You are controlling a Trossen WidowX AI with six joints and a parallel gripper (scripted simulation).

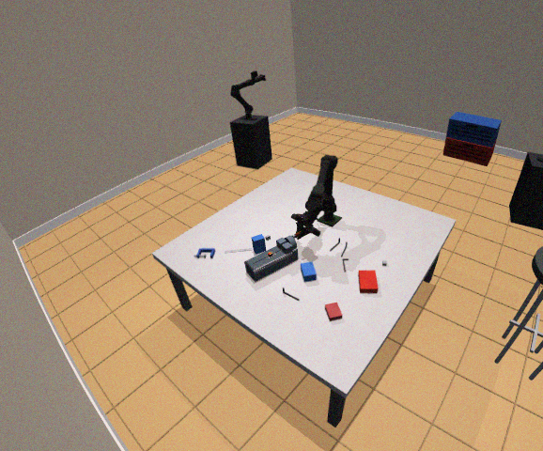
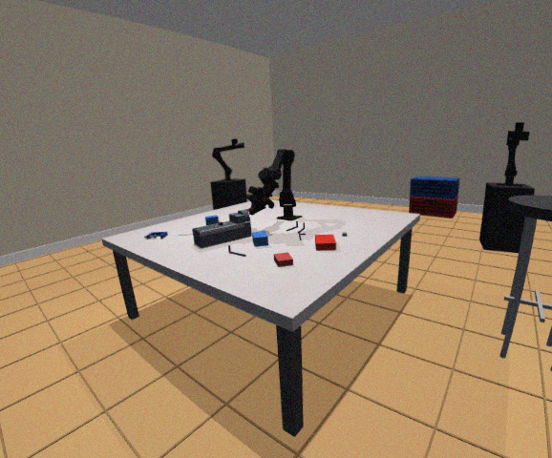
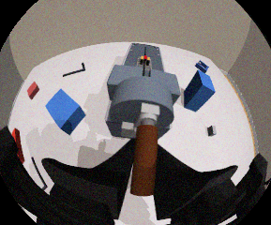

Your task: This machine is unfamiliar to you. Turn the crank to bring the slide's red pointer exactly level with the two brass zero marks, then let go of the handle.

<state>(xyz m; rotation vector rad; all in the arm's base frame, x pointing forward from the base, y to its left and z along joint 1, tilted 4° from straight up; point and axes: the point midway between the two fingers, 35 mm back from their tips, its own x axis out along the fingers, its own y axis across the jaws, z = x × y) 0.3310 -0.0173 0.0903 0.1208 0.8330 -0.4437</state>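
Right now the brown crank handle is 2 cm behind my gripper tip, 2 cm above it and 1 cm to the left of it. Round my gripper tip: red pointer: 15 cm ahead, 7 cm to the right, 1 cm below.
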